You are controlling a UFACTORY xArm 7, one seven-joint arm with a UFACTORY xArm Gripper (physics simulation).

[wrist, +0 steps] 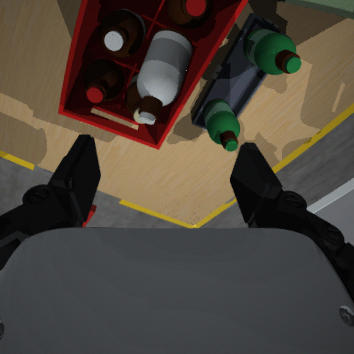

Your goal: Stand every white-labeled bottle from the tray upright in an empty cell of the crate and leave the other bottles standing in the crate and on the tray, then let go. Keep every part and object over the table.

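Frame: origin at the arm's base, x left, y ahead, z down, level; metres.
Seen in the pictures: gripper, fingertip midpoint: (pixel 167 157).
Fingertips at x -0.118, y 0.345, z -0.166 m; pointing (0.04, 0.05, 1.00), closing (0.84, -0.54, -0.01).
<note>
A point is followed by its place in that frame.
A white-bodied bottle (pixel 165 67) {x -0.108, y 0.352, z 0.070 m} with a brown neck and white cap is in the red crate (pixel 152 137) {x -0.051, y 0.473, z 0.073 m}, its neck towards the near end. It looks tilted and partly covers a brown bottle (pixel 134 95) {x -0.118, y 0.434, z 0.106 m} with a pale cap; its base contact is hidden. A brown bottle with a white cap (pixel 114 41) {x -0.189, y 0.363, z 0.064 m}, one with a red cap (pixel 95 94) {x -0.177, y 0.451, z 0.064 m} and another with a red cap (pixel 195 7) {x -0.125, y 0.262, z 0.064 m} stand in other cells. Two green bottles (pixel 272 52) {x 0.027, y 0.222, z 0.108 m} (pixel 221 122) {x 0.061, y 0.380, z 0.116 m} stand on the dark tray (pixel 235 82) {x 0.072, y 0.308, z 0.222 m}. My gripper (pixel 167 157) {x -0.118, y 0.345, z -0.166 m} is open and empty, on the near side of the crate, apart from the bottles.
The tray lies close along the crate's right side. Yellow lines (pixel 157 215) {x 0.219, y 0.848, z 0.224 m} mark the near edges of the wooden table (pixel 165 185) {x 0.150, y 0.703, z 0.227 m}. Part of a green object (pixel 325 6) {x 0.019, y 0.125, z 0.075 m} shows at the top right. A pale grey surface (pixel 335 215) shows beyond the table at the right.
</note>
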